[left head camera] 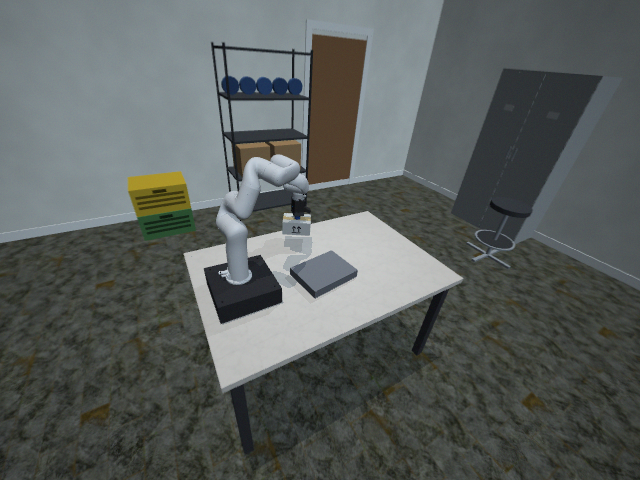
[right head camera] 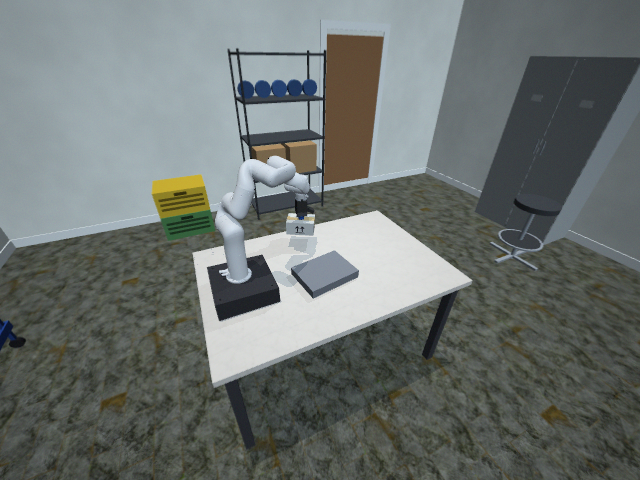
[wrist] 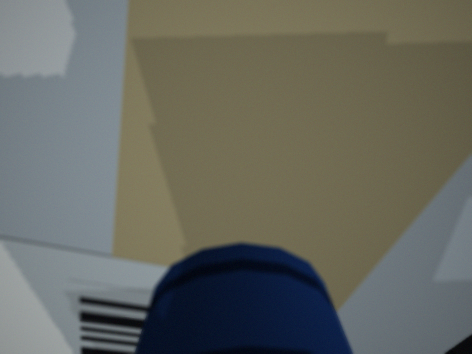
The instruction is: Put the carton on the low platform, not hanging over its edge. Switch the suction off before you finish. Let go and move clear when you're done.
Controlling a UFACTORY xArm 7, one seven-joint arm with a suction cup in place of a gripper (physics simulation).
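Pixels of known places: end effector, tool point: (left head camera: 297, 220) (right head camera: 301, 220) (wrist: 237, 259); arm's base, origin of the base link: (left head camera: 239, 276) (right head camera: 239, 275).
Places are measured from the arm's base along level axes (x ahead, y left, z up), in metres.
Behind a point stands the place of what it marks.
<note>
The white carton (left head camera: 296, 227) {z 0.046, x 0.375, y 0.322 m} (right head camera: 300, 227) {z 0.048, x 0.378, y 0.320 m} with a tan tape strip (wrist: 280, 140) hangs upright from my suction cup (left head camera: 297, 217) (right head camera: 301, 218) (wrist: 242, 300), slightly above the table near its back edge. Its shadow lies on the table below it, apart from its bottom. The blue cup meets the carton's top, and part of a barcode label shows beside it in the wrist view; the contact itself is hidden. The low grey platform (left head camera: 323, 271) {z -0.052, x 0.446, y -0.007 m} (right head camera: 325, 271) {z -0.052, x 0.455, y -0.009 m} lies flat on the table, in front of the carton and a little to its right in the head views, with nothing on it.
The white table (left head camera: 392, 279) {z -0.100, x 0.831, y -0.117 m} (right head camera: 403, 279) {z -0.100, x 0.880, y -0.119 m} also bears the black base block (left head camera: 250, 299) {z -0.009, x 0.036, y -0.162 m} (right head camera: 248, 298) {z -0.014, x 0.041, y -0.161 m} of the arm, left of the platform. A shelf rack (left head camera: 266, 97) (right head camera: 279, 99), yellow and green crates (left head camera: 160, 196) (right head camera: 181, 196) and a stool (left head camera: 510, 207) (right head camera: 537, 204) stand away from the table.
</note>
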